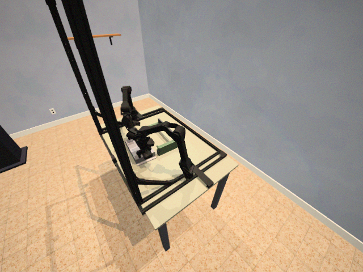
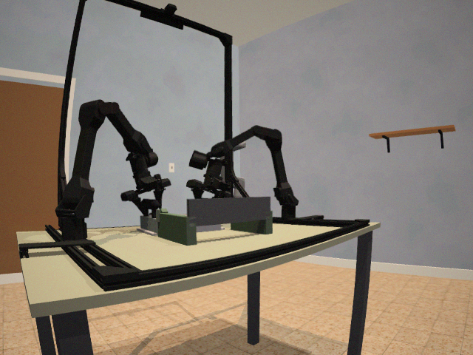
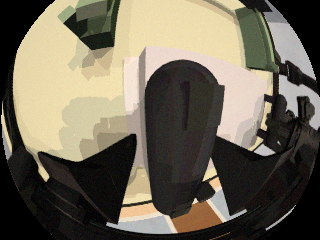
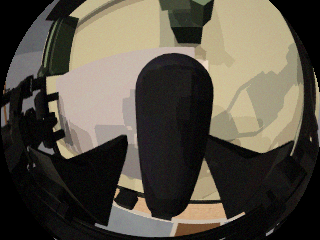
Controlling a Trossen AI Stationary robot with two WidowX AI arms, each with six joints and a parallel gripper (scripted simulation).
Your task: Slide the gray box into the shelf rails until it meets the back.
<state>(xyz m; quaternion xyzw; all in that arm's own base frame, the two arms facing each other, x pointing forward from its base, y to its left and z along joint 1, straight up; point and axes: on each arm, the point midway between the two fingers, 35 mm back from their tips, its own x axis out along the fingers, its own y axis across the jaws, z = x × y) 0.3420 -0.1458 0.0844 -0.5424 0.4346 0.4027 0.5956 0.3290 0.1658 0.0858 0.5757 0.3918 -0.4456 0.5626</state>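
Now: right hand 1 cm short of the gray box, 12 cm to the right of it and 5 cm above it. The rest, counted from my right hand: gray back plate 29 cm ahead, 13 cm to the left, 2 cm below.
Now: left hand 10 mm past the gray box, 120 mm to the left of it and 50 mm above it. Round my left hand: gray back plate (270 mm ahead, 110 mm to the right, 10 mm below).
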